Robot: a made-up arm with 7 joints.
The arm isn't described. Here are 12 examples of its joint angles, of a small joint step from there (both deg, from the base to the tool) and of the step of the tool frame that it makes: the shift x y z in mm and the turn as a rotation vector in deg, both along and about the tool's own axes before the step.
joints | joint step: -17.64 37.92 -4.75 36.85 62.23 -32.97 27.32 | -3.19 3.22 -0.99 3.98 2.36 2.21 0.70
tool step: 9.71 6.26 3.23 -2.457 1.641 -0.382
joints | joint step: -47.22 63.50 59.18 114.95 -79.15 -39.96 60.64 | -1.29 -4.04 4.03 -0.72 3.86 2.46 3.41
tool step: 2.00 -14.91 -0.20 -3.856 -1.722 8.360
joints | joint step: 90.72 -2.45 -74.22 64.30 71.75 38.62 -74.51 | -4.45 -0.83 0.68 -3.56 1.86 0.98 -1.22
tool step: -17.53 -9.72 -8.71 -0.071 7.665 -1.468
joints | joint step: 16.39 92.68 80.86 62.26 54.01 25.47 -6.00 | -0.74 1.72 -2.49 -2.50 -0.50 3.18 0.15
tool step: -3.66 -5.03 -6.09 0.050 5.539 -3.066
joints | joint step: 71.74 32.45 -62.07 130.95 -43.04 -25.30 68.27 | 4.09 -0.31 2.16 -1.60 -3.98 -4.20 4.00
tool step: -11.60 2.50 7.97 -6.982 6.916 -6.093
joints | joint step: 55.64 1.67 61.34 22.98 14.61 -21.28 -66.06 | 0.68 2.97 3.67 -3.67 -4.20 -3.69 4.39
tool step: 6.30 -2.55 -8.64 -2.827 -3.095 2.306
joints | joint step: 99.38 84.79 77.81 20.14 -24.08 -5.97 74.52 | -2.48 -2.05 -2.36 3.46 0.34 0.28 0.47
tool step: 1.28 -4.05 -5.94 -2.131 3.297 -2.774
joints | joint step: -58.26 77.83 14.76 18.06 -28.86 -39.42 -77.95 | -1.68 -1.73 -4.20 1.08 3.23 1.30 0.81
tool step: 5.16 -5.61 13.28 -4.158 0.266 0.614
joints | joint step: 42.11 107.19 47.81 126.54 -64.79 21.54 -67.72 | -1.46 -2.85 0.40 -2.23 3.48 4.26 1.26
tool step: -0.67 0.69 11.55 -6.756 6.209 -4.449
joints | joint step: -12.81 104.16 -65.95 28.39 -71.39 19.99 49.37 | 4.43 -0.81 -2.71 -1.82 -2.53 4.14 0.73
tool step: 3.74 -3.95 -3.20 -1.953 3.522 2.515
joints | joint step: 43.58 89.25 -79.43 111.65 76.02 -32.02 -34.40 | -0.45 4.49 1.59 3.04 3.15 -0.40 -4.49
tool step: 10.76 4.33 6.57 6.741 -0.153 1.112
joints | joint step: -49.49 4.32 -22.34 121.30 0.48 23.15 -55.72 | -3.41 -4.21 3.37 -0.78 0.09 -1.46 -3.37
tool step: -6.25 2.24 0.86 7.314 4.486 1.710
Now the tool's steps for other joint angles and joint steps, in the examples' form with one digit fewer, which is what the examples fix.
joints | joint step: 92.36 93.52 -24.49 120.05 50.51 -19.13 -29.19 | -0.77 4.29 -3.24 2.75 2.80 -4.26 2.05
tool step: 1.7 -4.1 7.7 -5.29 0.91 2.85
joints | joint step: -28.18 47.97 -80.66 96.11 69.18 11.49 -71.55 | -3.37 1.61 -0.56 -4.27 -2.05 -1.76 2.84
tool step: -21.6 6.5 -9.8 1.72 2.02 -2.77
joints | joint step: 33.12 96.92 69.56 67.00 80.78 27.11 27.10 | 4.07 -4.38 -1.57 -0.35 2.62 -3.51 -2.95
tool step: -7.5 11.7 17.6 5.20 -6.94 3.71
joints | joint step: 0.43 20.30 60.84 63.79 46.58 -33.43 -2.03 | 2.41 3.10 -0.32 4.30 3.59 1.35 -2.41
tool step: 12.6 -22.6 -17.7 -0.21 -3.91 6.92
